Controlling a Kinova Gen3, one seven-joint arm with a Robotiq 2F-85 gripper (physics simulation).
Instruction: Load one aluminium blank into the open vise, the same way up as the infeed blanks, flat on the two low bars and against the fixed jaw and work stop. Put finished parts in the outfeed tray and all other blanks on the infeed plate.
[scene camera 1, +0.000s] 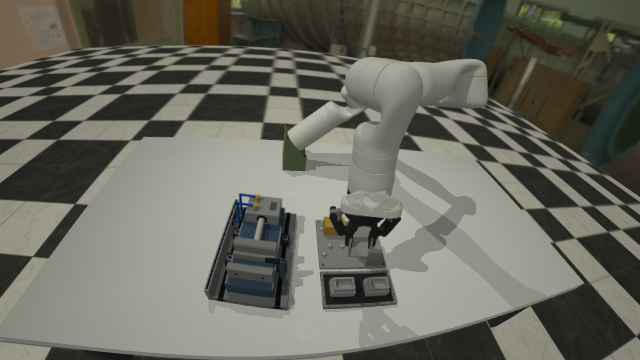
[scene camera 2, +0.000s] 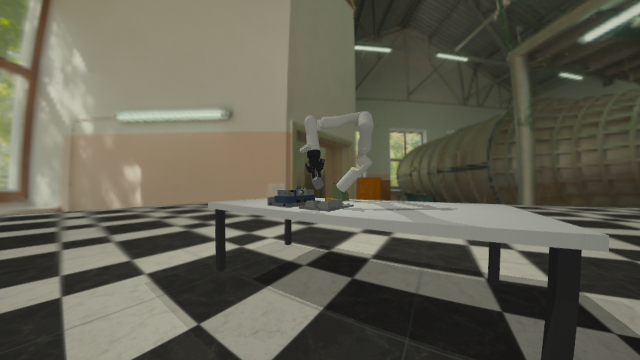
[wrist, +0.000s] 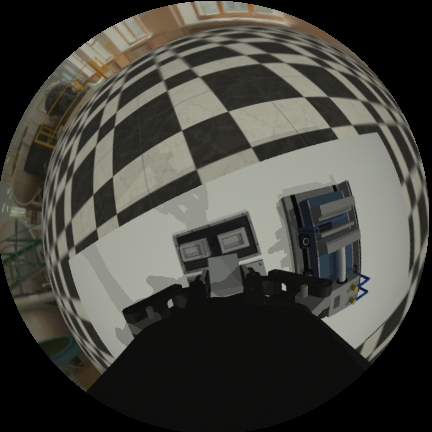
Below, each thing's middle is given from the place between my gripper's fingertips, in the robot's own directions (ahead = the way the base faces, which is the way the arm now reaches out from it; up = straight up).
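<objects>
With the outfeed tray (scene camera 1: 359, 298) as my reference, I find my hand 3 cm short of it and 4 cm to the right of it. My hand is also 15 cm above the tray.
</objects>
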